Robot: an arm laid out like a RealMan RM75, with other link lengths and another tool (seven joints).
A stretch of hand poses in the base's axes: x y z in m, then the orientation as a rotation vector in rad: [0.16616 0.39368 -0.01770 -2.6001 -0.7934 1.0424]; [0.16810 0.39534 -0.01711 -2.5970 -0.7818 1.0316]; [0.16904 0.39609 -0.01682 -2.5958 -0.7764 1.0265]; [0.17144 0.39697 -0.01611 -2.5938 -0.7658 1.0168]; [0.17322 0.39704 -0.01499 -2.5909 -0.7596 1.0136]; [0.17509 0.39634 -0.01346 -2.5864 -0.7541 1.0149]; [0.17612 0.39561 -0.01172 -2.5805 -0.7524 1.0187]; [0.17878 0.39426 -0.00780 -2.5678 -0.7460 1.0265]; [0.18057 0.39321 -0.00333 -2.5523 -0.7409 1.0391]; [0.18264 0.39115 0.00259 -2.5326 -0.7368 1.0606]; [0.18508 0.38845 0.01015 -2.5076 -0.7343 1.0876]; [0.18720 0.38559 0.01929 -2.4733 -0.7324 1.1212]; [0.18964 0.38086 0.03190 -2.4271 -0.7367 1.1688]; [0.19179 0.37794 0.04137 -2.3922 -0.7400 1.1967]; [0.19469 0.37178 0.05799 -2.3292 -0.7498 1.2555]
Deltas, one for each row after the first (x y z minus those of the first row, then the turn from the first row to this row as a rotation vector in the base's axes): [0.00194 0.00166 0.00059 0.0075 -0.0024 -0.0105]; [0.00288 0.00241 0.00088 0.0107 -0.0037 -0.0154]; [0.00528 0.00329 0.00159 0.0167 -0.0063 -0.0250]; [0.00706 0.00336 0.00271 0.0205 -0.0057 -0.0303]; [0.00893 0.00266 0.00424 0.0234 -0.0022 -0.0344]; [0.00996 0.00193 0.00598 0.0263 0.0028 -0.0355]; [0.01262 0.00058 0.00990 0.0327 0.0138 -0.0399]; [0.01441 -0.00047 0.01437 0.0391 0.0285 -0.0427]; [0.01648 -0.00253 0.02029 0.0443 0.0497 -0.0434]; [0.01892 -0.00523 0.02785 0.0509 0.0761 -0.0423]; [0.02104 -0.00809 0.03699 0.0612 0.1104 -0.0401]; [0.02348 -0.01282 0.04960 0.0731 0.1570 -0.0313]; [0.02563 -0.01574 0.05907 0.0856 0.1881 -0.0259]; [0.02853 -0.02190 0.07569 0.1023 0.2482 -0.0108]
